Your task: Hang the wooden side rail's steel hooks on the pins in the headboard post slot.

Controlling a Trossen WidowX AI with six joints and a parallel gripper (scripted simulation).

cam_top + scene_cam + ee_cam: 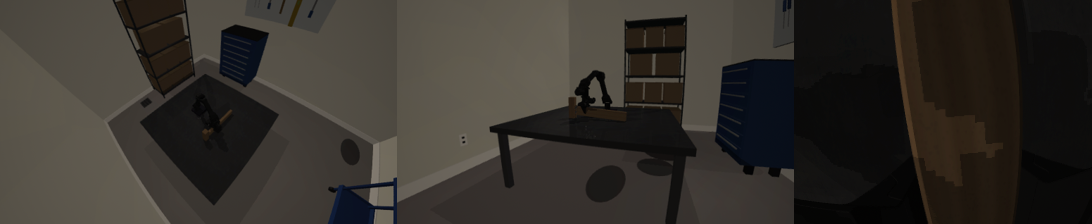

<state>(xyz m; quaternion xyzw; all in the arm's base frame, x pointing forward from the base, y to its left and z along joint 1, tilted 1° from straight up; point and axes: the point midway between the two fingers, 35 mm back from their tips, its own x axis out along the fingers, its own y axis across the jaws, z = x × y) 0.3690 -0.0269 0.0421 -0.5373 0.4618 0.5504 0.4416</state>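
My gripper tip is now 12 cm to the left of the headboard post, 4 cm below it and 2 cm short of it.
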